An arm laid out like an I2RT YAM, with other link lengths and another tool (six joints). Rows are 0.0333 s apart.
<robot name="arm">
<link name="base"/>
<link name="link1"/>
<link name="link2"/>
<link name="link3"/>
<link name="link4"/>
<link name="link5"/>
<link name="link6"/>
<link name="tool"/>
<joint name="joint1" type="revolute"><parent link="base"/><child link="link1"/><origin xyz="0.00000 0.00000 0.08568" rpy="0.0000 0.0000 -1.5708"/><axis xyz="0 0 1"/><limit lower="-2.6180" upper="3.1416"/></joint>
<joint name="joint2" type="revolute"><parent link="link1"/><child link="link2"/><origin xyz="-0.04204 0.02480 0.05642" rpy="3.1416 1.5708 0.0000"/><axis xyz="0 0 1"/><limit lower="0.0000" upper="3.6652"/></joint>
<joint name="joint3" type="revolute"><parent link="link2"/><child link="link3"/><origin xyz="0.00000 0.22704 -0.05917" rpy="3.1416 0.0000 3.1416"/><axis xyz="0 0 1"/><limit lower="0.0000" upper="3.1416"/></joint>
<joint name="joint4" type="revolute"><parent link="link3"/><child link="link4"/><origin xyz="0.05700 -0.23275 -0.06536" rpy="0.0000 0.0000 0.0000"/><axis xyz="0 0 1"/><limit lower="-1.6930" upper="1.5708"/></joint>
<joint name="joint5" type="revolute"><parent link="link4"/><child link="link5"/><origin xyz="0.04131 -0.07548 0.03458" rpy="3.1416 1.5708 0.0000"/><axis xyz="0 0 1"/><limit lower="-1.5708" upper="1.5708"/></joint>
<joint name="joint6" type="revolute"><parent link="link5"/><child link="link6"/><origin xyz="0.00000 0.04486 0.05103" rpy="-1.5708 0.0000 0.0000"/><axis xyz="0 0 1"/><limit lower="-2.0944" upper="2.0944"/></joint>
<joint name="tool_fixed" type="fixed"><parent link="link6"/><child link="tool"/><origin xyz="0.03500 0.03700 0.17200" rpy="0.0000 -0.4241 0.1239"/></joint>
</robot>
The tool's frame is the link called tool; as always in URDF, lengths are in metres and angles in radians.
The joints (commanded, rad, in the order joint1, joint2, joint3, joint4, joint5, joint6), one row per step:
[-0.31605 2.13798 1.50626 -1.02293 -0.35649 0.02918]
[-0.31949 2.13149 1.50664 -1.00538 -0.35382 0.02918]
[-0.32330 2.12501 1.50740 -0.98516 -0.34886 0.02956]
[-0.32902 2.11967 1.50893 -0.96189 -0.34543 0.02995]
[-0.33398 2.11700 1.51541 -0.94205 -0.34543 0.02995]
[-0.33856 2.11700 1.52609 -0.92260 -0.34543 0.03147]
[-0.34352 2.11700 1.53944 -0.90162 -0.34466 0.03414]
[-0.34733 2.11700 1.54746 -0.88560 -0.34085 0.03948]
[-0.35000 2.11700 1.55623 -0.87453 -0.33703 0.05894]
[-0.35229 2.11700 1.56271 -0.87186 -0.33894 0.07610]
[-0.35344 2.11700 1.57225 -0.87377 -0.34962 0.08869]
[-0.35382 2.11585 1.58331 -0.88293 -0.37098 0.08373]
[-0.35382 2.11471 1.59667 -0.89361 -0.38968 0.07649]
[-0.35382 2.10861 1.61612 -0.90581 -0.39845 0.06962]
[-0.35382 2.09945 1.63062 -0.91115 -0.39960 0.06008]
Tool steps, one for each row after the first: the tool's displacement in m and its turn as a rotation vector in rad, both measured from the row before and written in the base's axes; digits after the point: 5 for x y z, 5 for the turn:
[0.00544 -0.00369 0.00225 -0.01016 -0.02237 -0.00325]
[0.00608 -0.00458 0.00230 -0.01335 -0.02436 -0.00394]
[0.00697 -0.00543 0.00252 -0.01287 -0.02732 -0.00603]
[0.00750 -0.00467 0.00328 -0.00944 -0.02741 -0.00496]
[0.00836 -0.00495 0.00358 -0.00972 -0.02798 -0.00601]
[0.00947 -0.00581 0.00456 -0.01173 -0.03131 -0.00752]
[0.00634 -0.00499 0.00272 -0.01061 -0.01982 -0.00921]
[0.00562 -0.00481 0.00267 -0.00597 -0.01206 -0.02136]
[0.00305 -0.00247 0.00214 0.00271 -0.00468 -0.01805]
[0.00327 -0.00005 0.00369 0.01039 -0.00743 -0.01129]
[0.00233 0.00353 0.00543 0.01747 -0.01157 0.00748]
[0.00242 0.00317 0.00584 0.01408 -0.01214 0.00957]
[0.00387 0.00060 0.00864 0.00159 -0.01763 0.00770]
[0.00380 -0.00081 0.00818 -0.00806 -0.02050 0.00885]

